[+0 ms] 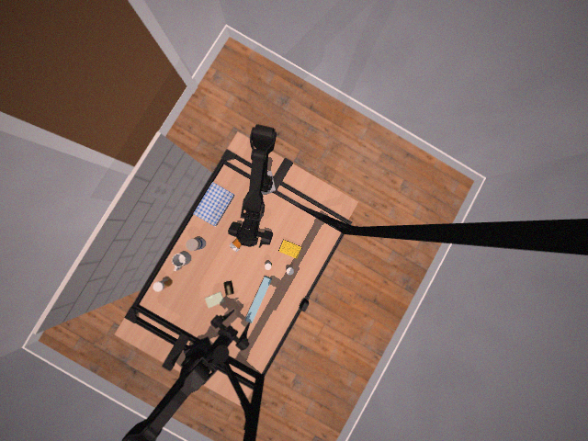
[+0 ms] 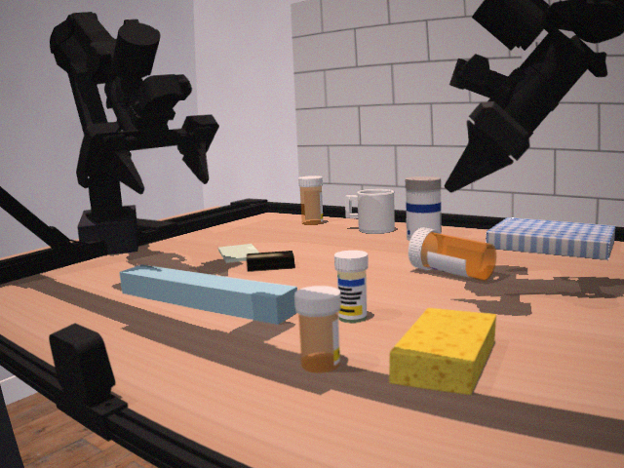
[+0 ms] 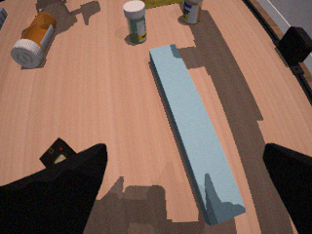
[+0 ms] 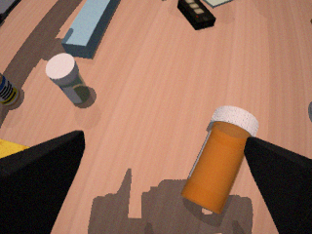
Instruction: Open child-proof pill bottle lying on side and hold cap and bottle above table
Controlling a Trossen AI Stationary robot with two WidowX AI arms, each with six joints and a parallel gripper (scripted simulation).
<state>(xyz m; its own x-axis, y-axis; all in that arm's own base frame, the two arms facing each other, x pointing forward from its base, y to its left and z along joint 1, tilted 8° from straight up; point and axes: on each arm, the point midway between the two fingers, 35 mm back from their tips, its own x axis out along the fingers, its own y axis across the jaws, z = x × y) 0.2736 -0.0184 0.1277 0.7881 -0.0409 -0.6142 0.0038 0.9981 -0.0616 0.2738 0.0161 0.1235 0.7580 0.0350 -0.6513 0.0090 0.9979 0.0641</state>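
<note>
Now: right hand 12 cm above the white ribbed cap, 8 cm short of it and 7 cm to the right of it. Also, from my right hand: green-labelled bottle: 12 cm behind, 11 cm below, 10 cm to the left; black block: 28 cm to the left, 14 cm below, 4 cm ahead; long light blue box: 28 cm to the left, 13 cm below, 13 cm behind.
</note>
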